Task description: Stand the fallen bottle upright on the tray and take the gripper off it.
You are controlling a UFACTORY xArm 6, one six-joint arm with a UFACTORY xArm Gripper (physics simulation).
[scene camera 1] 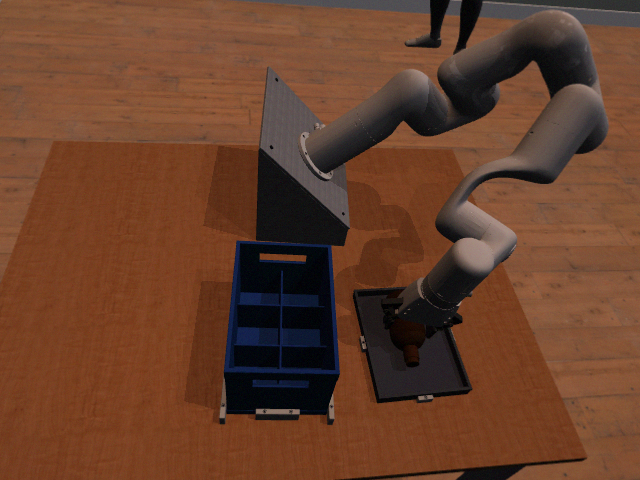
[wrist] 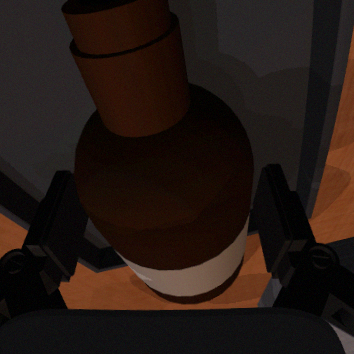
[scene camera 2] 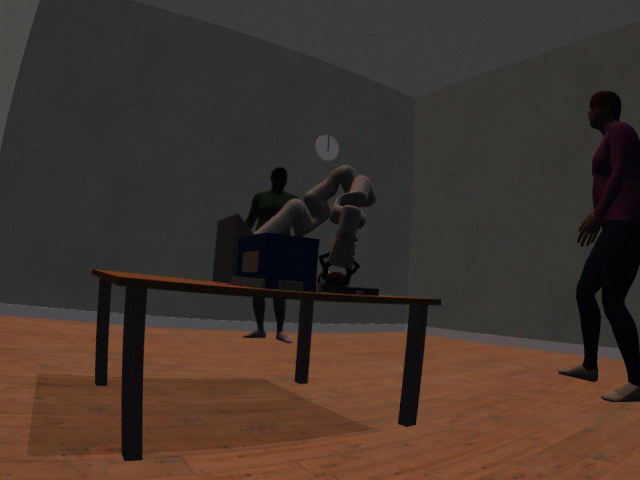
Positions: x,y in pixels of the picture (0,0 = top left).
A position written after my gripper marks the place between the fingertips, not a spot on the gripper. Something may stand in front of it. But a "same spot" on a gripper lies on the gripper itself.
my gripper: scene camera 1 406,327; wrist; scene camera 2
same spot on my gripper: (wrist: pixel 308 271) = (scene camera 2: pixel 328 266)
